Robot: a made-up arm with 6 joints. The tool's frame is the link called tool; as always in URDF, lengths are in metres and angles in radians.
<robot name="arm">
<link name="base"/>
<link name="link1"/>
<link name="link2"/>
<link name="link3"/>
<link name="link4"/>
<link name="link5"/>
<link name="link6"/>
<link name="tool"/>
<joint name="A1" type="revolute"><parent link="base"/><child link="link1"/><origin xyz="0.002 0.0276 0.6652"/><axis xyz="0 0 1"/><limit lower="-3.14" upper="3.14" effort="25" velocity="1.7"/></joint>
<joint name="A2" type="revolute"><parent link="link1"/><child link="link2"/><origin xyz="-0.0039 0.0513 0.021"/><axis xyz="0 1 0"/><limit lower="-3.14" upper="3.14" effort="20" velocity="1.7"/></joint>
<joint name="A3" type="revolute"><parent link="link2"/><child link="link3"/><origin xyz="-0.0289 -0.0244 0.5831"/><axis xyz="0 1 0"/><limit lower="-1.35" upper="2.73" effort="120" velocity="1.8"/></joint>
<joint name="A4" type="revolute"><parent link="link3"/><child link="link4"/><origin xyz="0.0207 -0.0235 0.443"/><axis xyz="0 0 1"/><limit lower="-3.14" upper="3.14" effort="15" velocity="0.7"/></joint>
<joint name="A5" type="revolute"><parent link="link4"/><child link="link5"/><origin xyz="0.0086 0.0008 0.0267"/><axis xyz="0 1 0"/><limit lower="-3.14" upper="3.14" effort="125" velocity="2.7"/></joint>
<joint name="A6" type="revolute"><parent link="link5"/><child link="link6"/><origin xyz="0.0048 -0.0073 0.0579"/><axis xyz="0 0 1"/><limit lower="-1.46" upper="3.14" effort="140" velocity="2"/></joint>
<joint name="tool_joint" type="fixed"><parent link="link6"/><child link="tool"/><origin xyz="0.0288 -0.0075 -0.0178" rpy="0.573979 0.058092 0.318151"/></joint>
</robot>
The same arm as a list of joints. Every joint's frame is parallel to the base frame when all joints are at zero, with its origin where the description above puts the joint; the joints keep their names.
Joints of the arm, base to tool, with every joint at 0 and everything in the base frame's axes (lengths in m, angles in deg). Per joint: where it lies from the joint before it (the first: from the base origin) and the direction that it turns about. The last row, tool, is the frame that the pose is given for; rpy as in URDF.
A1: origin 0.0020 0.0276 0.6652 axis 0 0 1
A2: origin -0.0039 0.0513 0.0210 axis 0 1 0
A3: origin -0.0289 -0.0244 0.5831 axis 0 1 0
A4: origin 0.0207 -0.0235 0.4430 axis 0 0 1
A5: origin 0.0086 0.0008 0.0267 axis 0 1 0
A6: origin 0.0048 -0.0073 0.0579 axis 0 0 1
tool: origin 0.0288 -0.0075 -0.0178 rpy 32.89 3.33 18.23
Joint limits (deg, base to tool): -179.91..179.91 -179.91..179.91 -77.35..156.42 -179.91..179.91 -179.91..179.91 -83.65..179.91

